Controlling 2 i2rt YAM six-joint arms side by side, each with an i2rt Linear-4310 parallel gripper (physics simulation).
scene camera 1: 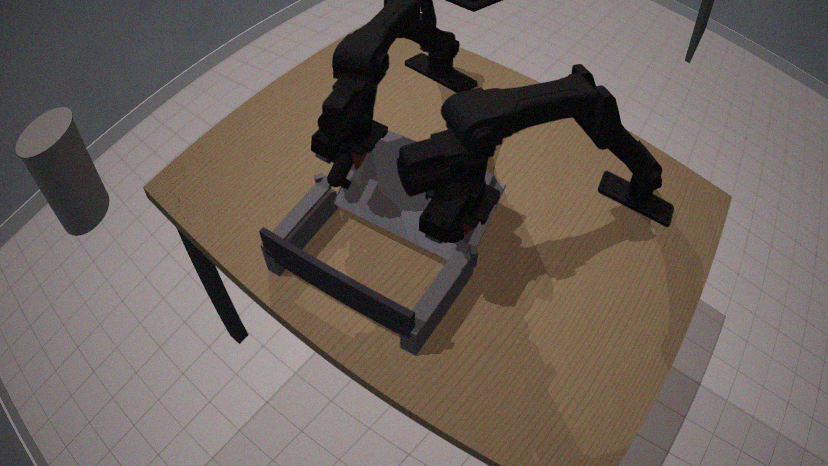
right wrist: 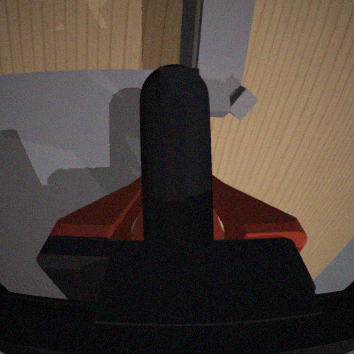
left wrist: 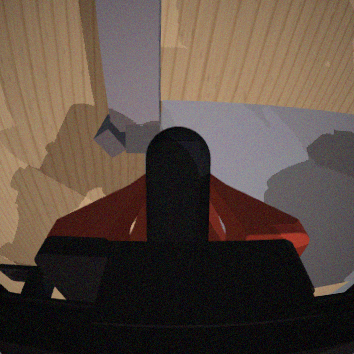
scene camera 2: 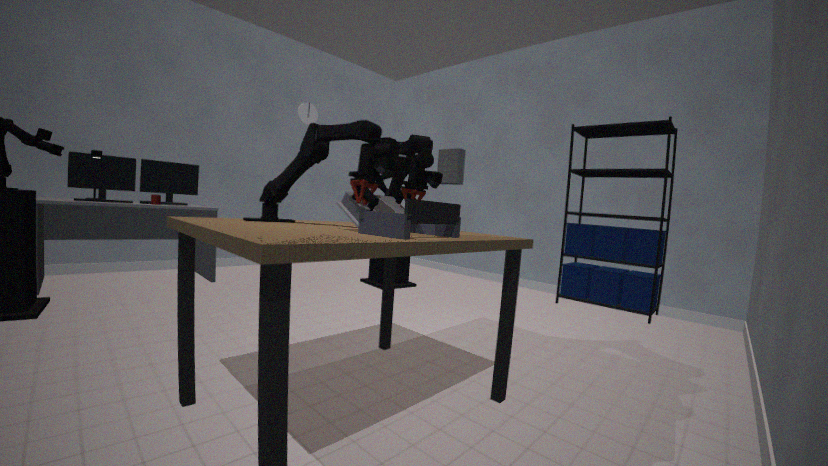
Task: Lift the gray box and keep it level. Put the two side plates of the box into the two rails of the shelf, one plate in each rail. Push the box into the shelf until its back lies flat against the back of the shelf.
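Pixels of known places: left gripper, between the fingertips: [scene camera 1: 458, 227] [left wrist: 177, 178]; right gripper, between the fingertips: [scene camera 1: 350, 164] [right wrist: 176, 177] [scene camera 2: 361, 203]; left arm's base, origin of its link: [scene camera 1: 636, 200]; right arm's base, origin of its link: [scene camera 1: 440, 73] [scene camera 2: 269, 221].
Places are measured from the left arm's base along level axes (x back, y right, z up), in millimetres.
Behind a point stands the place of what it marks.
Note:
The gray box [scene camera 1: 394, 226] {x -375, y 403, z 51 mm} [scene camera 2: 349, 209] {x -264, y 530, z 74 mm} [left wrist: 230, 135] {x -365, y 334, z 59 mm} [right wrist: 60, 100] {x -364, y 453, z 57 mm} is between both grippers at the open end of the shelf [scene camera 1: 341, 281] {x -552, y 388, z 118 mm} [scene camera 2: 382, 224] {x -460, y 575, z 37 mm} [left wrist: 131, 50] {x -424, y 268, z 75 mm} [right wrist: 226, 40] {x -401, y 560, z 75 mm}. In scene camera 2 it looks tilted, its far-from-shelf end raised. Its near edge lies beside the inner ends of the two rails; a gap separates it from the shelf's dark back. Whether the side plates sit in the rails is hidden. My left gripper [scene camera 1: 468, 229] {x -352, y 292, z 92 mm} [scene camera 2: 413, 199] {x -352, y 292, z 92 mm} [left wrist: 177, 178] {x -352, y 292, z 92 mm} is shut on one side plate, my right gripper [scene camera 1: 357, 163] {x -321, y 530, z 97 mm} [scene camera 2: 365, 199] {x -321, y 530, z 97 mm} [right wrist: 176, 177] {x -321, y 530, z 97 mm} on the other; their fingertips are mostly hidden.
The shelf stands on the wooden table [scene camera 1: 608, 301] {x -292, y -15, z 0 mm} [scene camera 2: 278, 240] {x -490, y 956, z 0 mm} near its edge. Both arms reach over the box from their bases. A gray cylinder [scene camera 1: 66, 173] stands on the floor beyond the table. A storage rack [scene camera 2: 622, 173] with blue bins [scene camera 2: 596, 241] stands against the far wall.

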